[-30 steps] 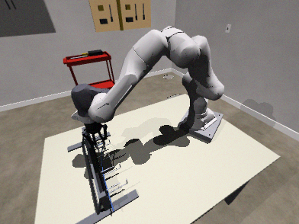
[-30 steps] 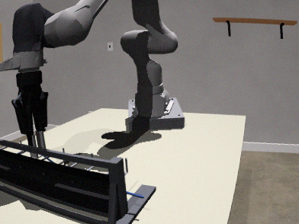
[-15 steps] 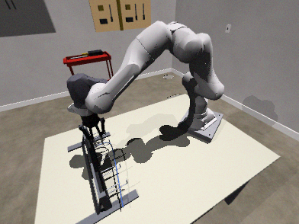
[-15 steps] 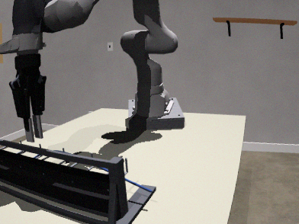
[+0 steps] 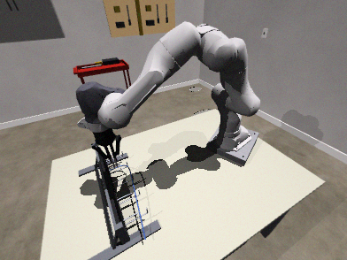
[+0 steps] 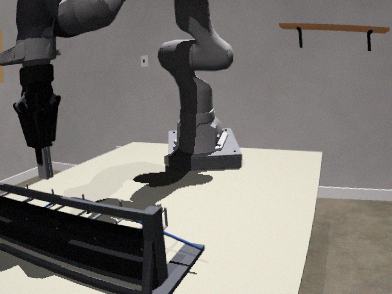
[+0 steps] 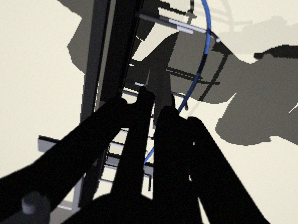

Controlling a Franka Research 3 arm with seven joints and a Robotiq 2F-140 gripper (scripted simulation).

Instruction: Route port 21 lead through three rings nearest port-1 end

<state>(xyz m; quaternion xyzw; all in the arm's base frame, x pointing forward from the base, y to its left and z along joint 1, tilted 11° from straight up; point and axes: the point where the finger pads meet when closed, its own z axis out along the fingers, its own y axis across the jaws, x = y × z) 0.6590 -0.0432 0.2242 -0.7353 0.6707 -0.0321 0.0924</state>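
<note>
Now: the dark rack 50 mm ahead of my hand, 60 mm to the left of it and 110 mm below it.
</note>
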